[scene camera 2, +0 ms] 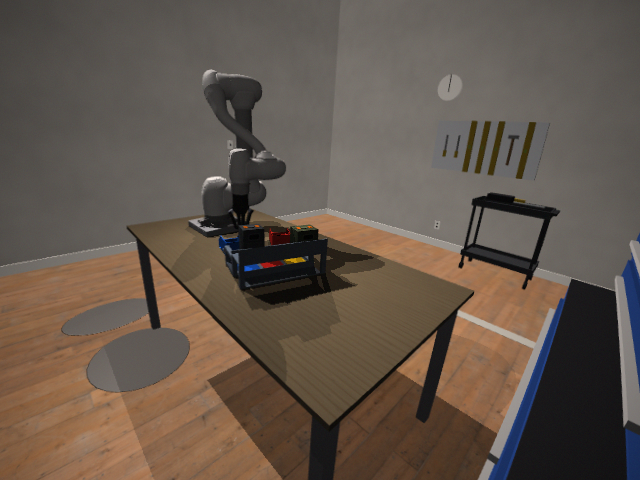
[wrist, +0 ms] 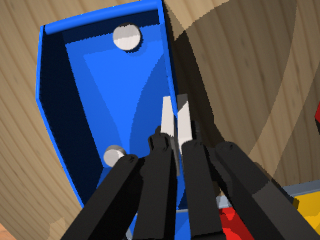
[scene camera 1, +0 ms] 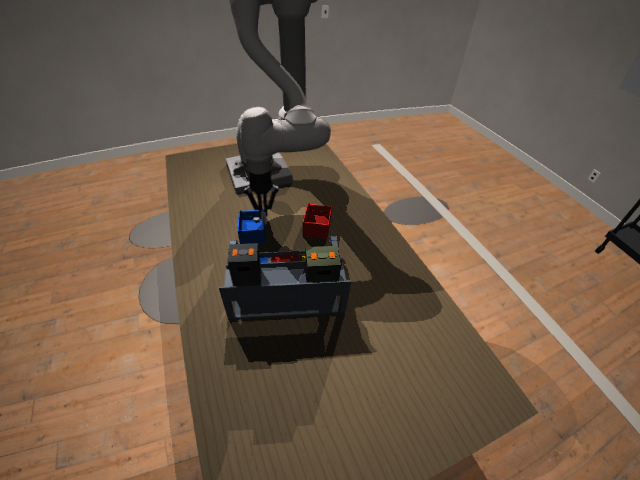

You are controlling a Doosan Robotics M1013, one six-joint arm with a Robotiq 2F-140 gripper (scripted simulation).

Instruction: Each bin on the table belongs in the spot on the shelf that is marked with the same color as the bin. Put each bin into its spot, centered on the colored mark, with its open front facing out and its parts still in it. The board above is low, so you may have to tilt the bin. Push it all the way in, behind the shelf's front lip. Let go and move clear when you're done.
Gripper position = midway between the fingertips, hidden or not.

Note:
I see my gripper (wrist: 177, 110) and a blue bin (scene camera 1: 252, 234).
The blue bin is seen too in the wrist view (wrist: 91, 94).

